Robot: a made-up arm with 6 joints.
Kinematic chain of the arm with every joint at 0, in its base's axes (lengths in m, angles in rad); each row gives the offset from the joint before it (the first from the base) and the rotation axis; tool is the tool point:
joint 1: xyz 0 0 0.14 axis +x
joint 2: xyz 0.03 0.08 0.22 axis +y
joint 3: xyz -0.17 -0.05 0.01 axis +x
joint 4: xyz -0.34 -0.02 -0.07 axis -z
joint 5: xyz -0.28 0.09 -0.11 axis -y
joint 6: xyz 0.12 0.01 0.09 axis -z
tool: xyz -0.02 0 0.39
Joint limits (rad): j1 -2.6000..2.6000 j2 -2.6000..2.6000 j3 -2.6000..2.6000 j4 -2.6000..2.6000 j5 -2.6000..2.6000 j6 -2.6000..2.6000
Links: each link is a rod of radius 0.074 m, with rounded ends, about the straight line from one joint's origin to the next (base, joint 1, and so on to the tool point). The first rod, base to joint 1, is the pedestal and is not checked.
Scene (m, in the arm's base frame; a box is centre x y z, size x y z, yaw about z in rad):
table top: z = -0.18
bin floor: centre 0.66 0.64 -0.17 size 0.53 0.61 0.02 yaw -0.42
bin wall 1: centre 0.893 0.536 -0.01 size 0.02 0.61 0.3 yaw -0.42
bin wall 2: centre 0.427 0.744 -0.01 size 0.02 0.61 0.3 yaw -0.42
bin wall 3: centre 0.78 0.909 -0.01 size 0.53 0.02 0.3 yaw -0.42
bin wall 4: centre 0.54 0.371 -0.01 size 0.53 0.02 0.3 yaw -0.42
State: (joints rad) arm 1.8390 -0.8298 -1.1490 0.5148 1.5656 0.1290
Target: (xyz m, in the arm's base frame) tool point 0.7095 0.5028 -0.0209
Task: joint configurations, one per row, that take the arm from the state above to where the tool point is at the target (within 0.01 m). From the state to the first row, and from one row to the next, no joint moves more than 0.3 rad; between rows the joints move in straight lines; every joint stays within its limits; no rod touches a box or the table.
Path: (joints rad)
1: 1.5793 -0.5453 -1.2602 0.2646 1.5573 0.1236
2: 1.3197 -0.2608 -1.3714 0.0144 1.5490 0.1181
3: 1.0600 0.0237 -1.4826 -0.2357 1.5408 0.1127
4: 0.8004 0.3082 -1.5938 -0.4859 1.5325 0.1072
5: 0.5407 0.5927 -1.7050 -0.7361 1.5242 0.1018
6: 0.2811 0.8772 -1.8162 -0.9863 1.5159 0.0963
7: 0.0214 1.1617 -1.9274 -1.2365 1.5076 0.0909
8: -0.2382 1.4462 -2.0387 -1.4867 1.4993 0.0855
9: -0.4979 1.7307 -2.1499 -1.7368 1.4911 0.0800
10: -0.7575 2.0152 -2.2611 -1.9870 1.4828 0.0746

